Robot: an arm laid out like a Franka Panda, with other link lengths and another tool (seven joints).
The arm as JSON. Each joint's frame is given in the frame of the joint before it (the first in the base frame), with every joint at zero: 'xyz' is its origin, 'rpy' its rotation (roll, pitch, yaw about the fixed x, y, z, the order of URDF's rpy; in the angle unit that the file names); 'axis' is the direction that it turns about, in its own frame. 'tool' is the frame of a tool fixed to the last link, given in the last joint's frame.
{
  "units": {
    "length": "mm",
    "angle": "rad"
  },
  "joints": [
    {
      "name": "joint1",
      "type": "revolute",
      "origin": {
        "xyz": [
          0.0,
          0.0,
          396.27
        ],
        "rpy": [
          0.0,
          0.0,
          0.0
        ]
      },
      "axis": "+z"
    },
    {
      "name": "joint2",
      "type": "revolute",
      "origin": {
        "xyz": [
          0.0,
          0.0,
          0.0
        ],
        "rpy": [
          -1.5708,
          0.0,
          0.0
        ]
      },
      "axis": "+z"
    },
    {
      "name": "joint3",
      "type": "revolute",
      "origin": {
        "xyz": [
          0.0,
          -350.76,
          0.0
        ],
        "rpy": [
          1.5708,
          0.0,
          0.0
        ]
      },
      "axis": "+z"
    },
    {
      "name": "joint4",
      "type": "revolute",
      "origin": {
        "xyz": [
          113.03,
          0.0,
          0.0
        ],
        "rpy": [
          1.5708,
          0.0,
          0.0
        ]
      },
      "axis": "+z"
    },
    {
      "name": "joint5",
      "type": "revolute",
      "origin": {
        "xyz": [
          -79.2,
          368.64,
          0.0
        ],
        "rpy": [
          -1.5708,
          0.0,
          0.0
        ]
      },
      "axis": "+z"
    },
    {
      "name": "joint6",
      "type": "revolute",
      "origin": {
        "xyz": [
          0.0,
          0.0,
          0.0
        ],
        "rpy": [
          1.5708,
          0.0,
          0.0
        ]
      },
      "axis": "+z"
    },
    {
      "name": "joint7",
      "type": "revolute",
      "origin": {
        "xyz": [
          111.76,
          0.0,
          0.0
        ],
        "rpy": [
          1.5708,
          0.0,
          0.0
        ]
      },
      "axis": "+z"
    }
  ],
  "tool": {
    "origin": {
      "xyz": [
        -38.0,
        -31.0,
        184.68
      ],
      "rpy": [
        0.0,
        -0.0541,
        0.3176
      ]
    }
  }
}
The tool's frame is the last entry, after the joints.
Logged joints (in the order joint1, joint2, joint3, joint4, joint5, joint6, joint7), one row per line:
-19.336, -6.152, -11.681, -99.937, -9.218, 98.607, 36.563
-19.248, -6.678, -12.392, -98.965, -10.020, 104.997, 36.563
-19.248, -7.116, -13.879, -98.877, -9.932, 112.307, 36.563
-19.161, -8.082, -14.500, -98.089, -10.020, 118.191, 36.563
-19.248, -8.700, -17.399, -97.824, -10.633, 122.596, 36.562
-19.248, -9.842, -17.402, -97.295, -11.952, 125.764, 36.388
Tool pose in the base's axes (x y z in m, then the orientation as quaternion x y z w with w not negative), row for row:
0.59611, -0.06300, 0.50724, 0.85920, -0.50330, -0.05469, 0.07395
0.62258, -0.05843, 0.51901, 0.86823, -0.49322, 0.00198, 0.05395
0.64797, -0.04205, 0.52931, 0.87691, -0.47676, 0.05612, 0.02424
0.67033, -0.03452, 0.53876, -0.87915, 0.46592, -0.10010, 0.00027
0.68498, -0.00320, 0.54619, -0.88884, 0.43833, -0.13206, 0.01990
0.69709, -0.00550, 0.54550, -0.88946, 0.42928, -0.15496, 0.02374
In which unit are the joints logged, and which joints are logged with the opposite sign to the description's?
The joints are logged in degrees. Opposite sign: joint2, joint3.
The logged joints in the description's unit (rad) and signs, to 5 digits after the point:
-0.33748, 0.10737, 0.20387, -1.74423, -0.16088, 1.72102, 0.63814
-0.33594, 0.11655, 0.21628, -1.72727, -0.17488, 1.83254, 0.63814
-0.33594, 0.12420, 0.24223, -1.72573, -0.17335, 1.96013, 0.63814
-0.33442, 0.14106, 0.25307, -1.71198, -0.17488, 2.06282, 0.63814
-0.33594, 0.15184, 0.30367, -1.70735, -0.18558, 2.13970, 0.63813
-0.33594, 0.17178, 0.30372, -1.69812, -0.20860, 2.19500, 0.63509

